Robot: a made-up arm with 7 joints. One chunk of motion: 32 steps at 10 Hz.
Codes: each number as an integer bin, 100 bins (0 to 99) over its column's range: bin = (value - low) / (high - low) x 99, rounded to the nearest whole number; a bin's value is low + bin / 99 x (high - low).
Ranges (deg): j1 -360..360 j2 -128.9..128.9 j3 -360..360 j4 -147.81..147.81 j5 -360..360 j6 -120.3..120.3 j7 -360..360
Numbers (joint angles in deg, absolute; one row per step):
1: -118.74 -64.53 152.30 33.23 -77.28 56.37 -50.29
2: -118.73 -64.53 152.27 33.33 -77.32 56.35 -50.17
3: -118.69 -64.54 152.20 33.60 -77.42 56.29 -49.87
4: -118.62 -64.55 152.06 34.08 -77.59 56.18 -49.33
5: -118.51 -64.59 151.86 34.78 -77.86 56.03 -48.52
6: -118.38 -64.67 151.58 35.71 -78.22 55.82 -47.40
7: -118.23 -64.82 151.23 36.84 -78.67 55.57 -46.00
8: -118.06 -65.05 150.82 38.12 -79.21 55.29 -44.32
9: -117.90 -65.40 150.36 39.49 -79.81 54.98 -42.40
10: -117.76 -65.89 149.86 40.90 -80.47 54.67 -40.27
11: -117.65 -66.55 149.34 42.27 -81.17 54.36 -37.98
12: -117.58 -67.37 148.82 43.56 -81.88 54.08 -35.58
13: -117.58 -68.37 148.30 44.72 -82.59 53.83 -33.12
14: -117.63 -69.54 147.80 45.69 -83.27 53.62 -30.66
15: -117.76 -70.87 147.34 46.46 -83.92 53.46 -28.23
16: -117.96 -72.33 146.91 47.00 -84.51 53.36 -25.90
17: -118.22 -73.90 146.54 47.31 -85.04 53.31 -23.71
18: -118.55 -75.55 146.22 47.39 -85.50 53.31 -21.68
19: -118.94 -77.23 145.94 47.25 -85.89 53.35 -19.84
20: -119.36 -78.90 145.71 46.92 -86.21 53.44 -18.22
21: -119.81 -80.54 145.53 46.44 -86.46 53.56 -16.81
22: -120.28 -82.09 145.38 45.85 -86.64 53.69 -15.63
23: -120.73 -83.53 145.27 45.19 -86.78 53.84 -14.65
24: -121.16 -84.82 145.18 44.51 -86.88 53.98 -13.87
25: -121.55 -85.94 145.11 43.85 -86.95 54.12 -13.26
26: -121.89 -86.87 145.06 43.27 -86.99 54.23 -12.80
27: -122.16 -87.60 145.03 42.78 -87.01 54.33 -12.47
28: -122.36 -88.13 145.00 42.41 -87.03 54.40 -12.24
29: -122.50 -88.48 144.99 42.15 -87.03 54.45 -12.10
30: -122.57 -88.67 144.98 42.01 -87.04 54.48 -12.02
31: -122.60 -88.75 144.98 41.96 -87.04 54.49 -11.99
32: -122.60 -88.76 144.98 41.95 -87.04 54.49 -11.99
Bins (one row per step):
1: 33 25 70 61 39 73 43
2: 33 25 70 61 39 73 43
3: 33 25 70 61 39 73 43
4: 33 25 70 61 39 73 43
5: 33 25 70 61 39 73 43
6: 33 25 70 61 39 72 43
7: 33 25 70 62 39 72 43
8: 33 25 70 62 39 72 43
9: 33 24 70 63 39 72 44
10: 33 24 70 63 38 72 44
11: 33 24 70 64 38 72 44
12: 33 24 70 64 38 72 45
13: 33 23 70 64 38 72 45
14: 33 23 70 65 38 72 45
15: 33 22 70 65 38 71 46
16: 33 22 70 65 38 71 46
17: 33 21 70 65 38 71 46
18: 33 20 70 65 38 71 47
19: 33 20 70 65 38 71 47
20: 33 19 70 65 38 71 47
21: 33 19 70 65 38 72 47
22: 33 18 69 65 38 72 47
23: 33 17 69 65 38 72 47
24: 33 17 69 64 38 72 48
25: 33 16 69 64 38 72 48
26: 33 16 69 64 38 72 48
27: 33 16 69 64 38 72 48
28: 33 16 69 64 38 72 48
29: 33 16 69 64 38 72 48
30: 33 15 69 64 38 72 48
31: 33 15 69 64 38 72 48
32: 33 15 69 64 38 72 48

